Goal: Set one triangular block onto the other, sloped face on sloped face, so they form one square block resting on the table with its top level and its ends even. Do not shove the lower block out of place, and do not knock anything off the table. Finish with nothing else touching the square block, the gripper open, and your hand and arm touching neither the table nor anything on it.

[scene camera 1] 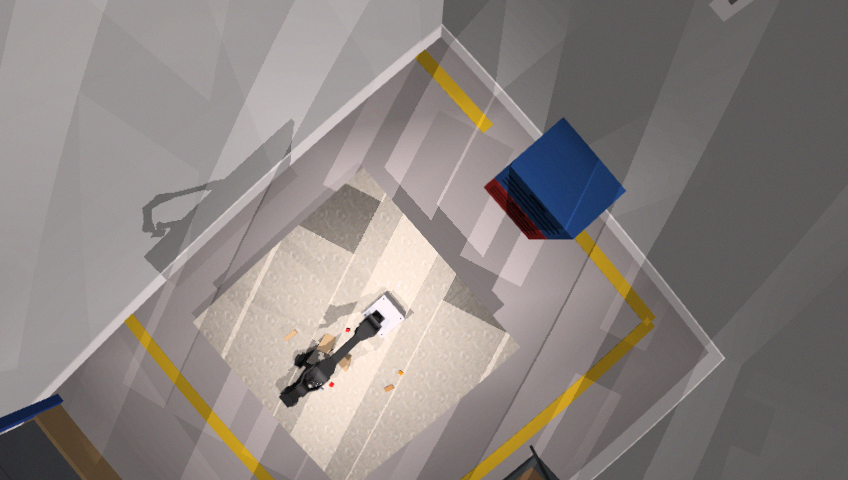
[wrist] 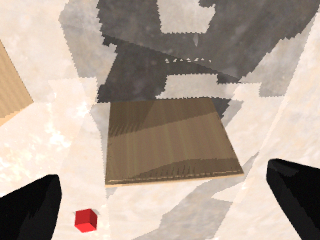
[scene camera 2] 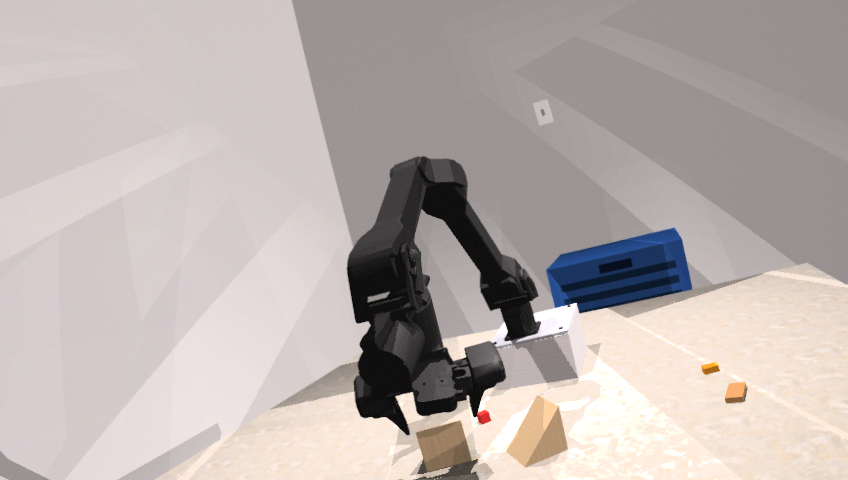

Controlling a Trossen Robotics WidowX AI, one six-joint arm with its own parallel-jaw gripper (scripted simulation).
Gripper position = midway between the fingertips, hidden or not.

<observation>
The gripper (scene camera 2: 441, 424) is open, holding nothing.
The gripper is seen too in the wrist view (wrist: 167, 178).
</observation>
